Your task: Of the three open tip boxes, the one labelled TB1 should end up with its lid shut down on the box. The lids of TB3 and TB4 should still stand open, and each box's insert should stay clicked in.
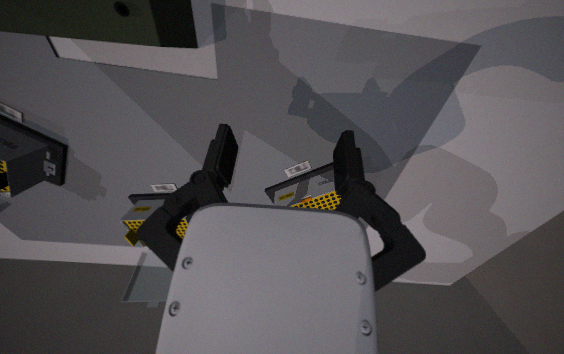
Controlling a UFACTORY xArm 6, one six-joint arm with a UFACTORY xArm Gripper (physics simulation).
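Frame: origin at the arm's base, x right, y down, z ahead, level; metres.
Where they show: gripper, fingertip midpoint: (285, 138).
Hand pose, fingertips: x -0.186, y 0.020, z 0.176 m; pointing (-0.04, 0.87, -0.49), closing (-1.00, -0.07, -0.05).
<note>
After its pixels a point has its place.
My gripper (285, 138) {x -0.186, y 0.020, z 0.176 m} is open and empty, its fingers above and in front of the boxes. The rightmost box, TB1 (321, 186) {x -0.258, y 0.113, z 0.296 m}, shows between and behind the fingers, with its yellow insert (320, 201) {x -0.258, y 0.098, z 0.316 m} in it; my gripper body hides the rest, including its lid. TB4 (154, 203) {x 0.055, y 0.136, z 0.382 m} stands left of it, partly behind the left finger, its yellow insert (134, 226) {x 0.078, y 0.099, z 0.407 m} partly showing. A translucent open lid (148, 281) {x 0.052, y 0.044, z 0.501 m} shows below TB4. TB3 (31, 167) {x 0.210, y 0.123, z 0.301 m} is cut off at the left edge, with a sliver of its yellow insert (3, 181) {x 0.217, y 0.092, z 0.307 m}. The label prints are too blurred to read.
A dark green block (85, 22) {x -0.043, y 0.046, z 0.114 m} fills the top left corner, above a pale panel (150, 61). The table's front edge runs below the boxes, with darker floor beyond it. Shadows of the arm lie across the table at the upper right.
</note>
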